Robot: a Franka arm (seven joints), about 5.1 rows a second.
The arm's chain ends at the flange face. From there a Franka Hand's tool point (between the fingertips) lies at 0.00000 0.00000 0.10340 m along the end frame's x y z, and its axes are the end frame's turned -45 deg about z.
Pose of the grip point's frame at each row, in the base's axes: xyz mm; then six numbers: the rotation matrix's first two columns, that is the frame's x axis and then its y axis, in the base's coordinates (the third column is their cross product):
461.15, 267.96, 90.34, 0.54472, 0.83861, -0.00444, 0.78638, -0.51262, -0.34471
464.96, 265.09, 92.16, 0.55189, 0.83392, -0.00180, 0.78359, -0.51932, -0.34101
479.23, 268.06, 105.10, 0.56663, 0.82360, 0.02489, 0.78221, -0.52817, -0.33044
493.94, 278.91, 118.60, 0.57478, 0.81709, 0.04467, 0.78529, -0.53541, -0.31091
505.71, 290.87, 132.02, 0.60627, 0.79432, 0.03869, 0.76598, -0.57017, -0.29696
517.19, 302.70, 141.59, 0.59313, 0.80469, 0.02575, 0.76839, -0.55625, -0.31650
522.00, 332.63, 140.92, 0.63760, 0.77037, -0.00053, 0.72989, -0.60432, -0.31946
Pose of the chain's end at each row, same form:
491.28, 248.91, 187.40, 0.94123, 0.23051, -0.24689, 0.17088, -0.95546, -0.24061
494.46, 245.78, 189.36, 0.94433, 0.22246, -0.24240, 0.16384, -0.95689, -0.23986
506.01, 246.69, 202.66, 0.95377, 0.20890, -0.21606, 0.15244, -0.95585, -0.25126
517.73, 256.80, 216.77, 0.96171, 0.19918, -0.18826, 0.14885, -0.95636, -0.25143
527.82, 269.19, 230.67, 0.97033, 0.15850, -0.18262, 0.11293, -0.96484, -0.23734
542.04, 281.24, 239.64, 0.96274, 0.17567, -0.20559, 0.12393, -0.96233, -0.24201
547.48, 311.61, 238.90, 0.96696, 0.11742, -0.22627, 0.06526, -0.97205, -0.22552

